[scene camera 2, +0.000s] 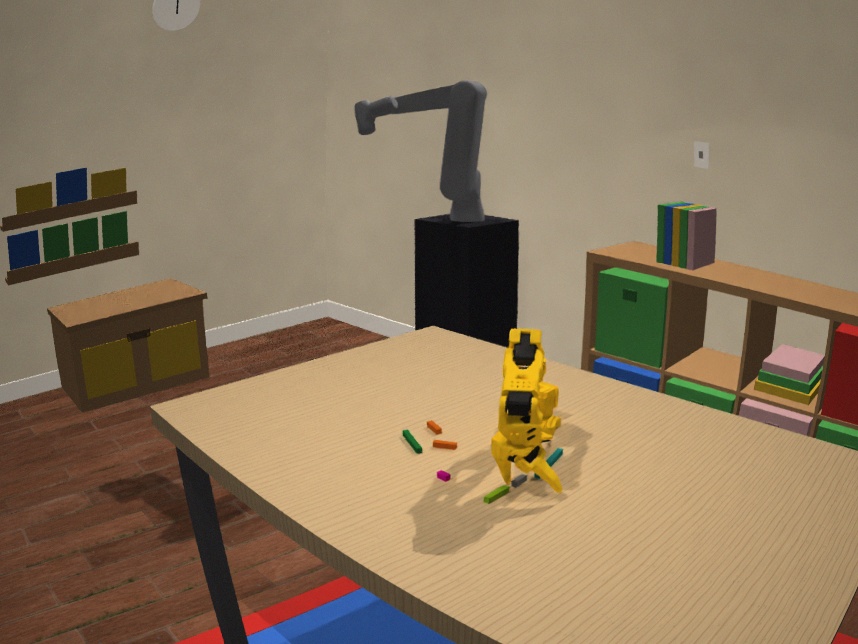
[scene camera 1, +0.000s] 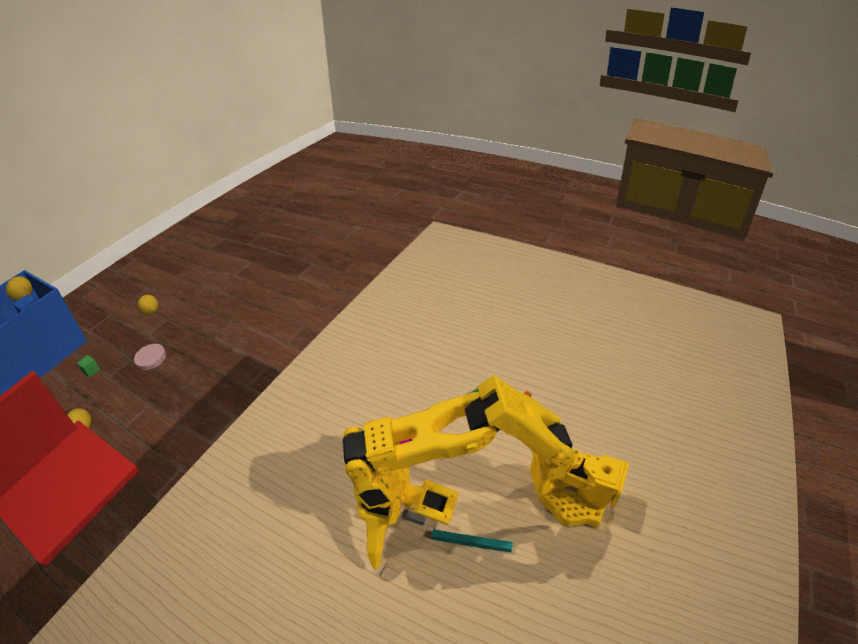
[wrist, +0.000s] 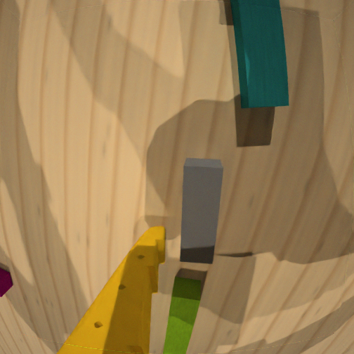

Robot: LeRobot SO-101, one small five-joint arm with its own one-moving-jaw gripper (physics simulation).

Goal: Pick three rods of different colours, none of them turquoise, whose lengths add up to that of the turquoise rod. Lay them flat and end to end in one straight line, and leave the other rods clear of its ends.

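Where they show: hand, its tool point: (scene camera 2: 509, 482) (scene camera 1: 408, 508); arm's base, origin of its link: (scene camera 1: 563, 486).
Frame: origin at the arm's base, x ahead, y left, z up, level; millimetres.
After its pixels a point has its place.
Observation:
The grey rod (scene camera 1: 413, 517) @(x 160, y 131, z 10 mm) (scene camera 2: 519, 480) @(x 165, y 133, z 9 mm) (wrist: 201, 212) lies nearly in line with the lime rod (scene camera 2: 496, 493) @(x 222, y 135, z 10 mm) (wrist: 183, 315), with a small gap and a slight angle between them in the wrist view. My gripper (scene camera 2: 533, 485) is open and empty around the grey rod's area; one notched jaw shows left of that rod in the wrist view. The turquoise rod (scene camera 1: 472, 541) @(x 79, y 128, z 10 mm) (scene camera 2: 553, 460) @(x 73, y 130, z 8 mm) (wrist: 262, 55) lies past the grey rod's far end, offset to the right in the wrist view. A magenta rod (scene camera 1: 405, 441) @(x 227, y 30, z 10 mm) (scene camera 2: 443, 475) @(x 232, y 33, z 9 mm) (wrist: 4, 281) lies apart from them.
A dark green rod (scene camera 1: 475, 391) @(x 176, y -102, z 10 mm) (scene camera 2: 411, 441) @(x 180, y -96, z 9 mm), one orange rod (scene camera 2: 433, 427) @(x 112, y -112, z 8 mm) and another orange rod (scene camera 2: 444, 444) @(x 149, y -48, z 8 mm) lie in a loose group on the table (scene camera 1: 554, 311) @(x 122, y -360, z 0 mm) (scene camera 2: 311, 402) @(x 193, y -369, z 0 mm). The arm hides parts of this group in scene camera 1.

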